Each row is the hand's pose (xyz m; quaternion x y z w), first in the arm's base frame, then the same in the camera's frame.
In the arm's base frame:
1: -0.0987 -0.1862 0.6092 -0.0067 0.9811 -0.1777 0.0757
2: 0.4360 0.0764 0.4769 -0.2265 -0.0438 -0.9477 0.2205
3: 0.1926 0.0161 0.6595 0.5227 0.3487 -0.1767 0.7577
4: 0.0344 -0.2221 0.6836 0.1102 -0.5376 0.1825 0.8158
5: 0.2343 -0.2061 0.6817 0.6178 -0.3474 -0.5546 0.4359
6: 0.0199 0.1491 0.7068 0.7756 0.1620 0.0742 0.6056
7: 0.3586 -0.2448 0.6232 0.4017 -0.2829 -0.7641 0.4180
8: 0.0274 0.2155 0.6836 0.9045 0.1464 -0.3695 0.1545
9: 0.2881 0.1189 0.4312 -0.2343 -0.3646 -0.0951 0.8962
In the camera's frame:
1: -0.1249 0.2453 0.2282 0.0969 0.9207 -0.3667 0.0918
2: 0.4608 0.3235 0.0761 -0.2293 -0.2044 -0.9495 0.0638
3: 0.2037 0.3874 0.2375 0.4133 0.2174 -0.3023 0.8310
4: -0.0067 0.2136 0.3260 -0.1140 -0.5348 0.1915 0.8151
5: 0.1913 0.1864 0.3426 0.5032 -0.5301 -0.4997 0.4648
6: 0.0655 0.5608 0.2129 0.6574 0.0602 0.0046 0.7511
7: 0.3050 0.1040 0.3172 0.3116 -0.4816 -0.7227 0.3857
8: 0.0892 0.6105 0.1685 0.8839 -0.0349 -0.3690 0.2851
9: 0.3288 0.3750 0.0008 -0.4343 -0.3828 -0.1345 0.8042

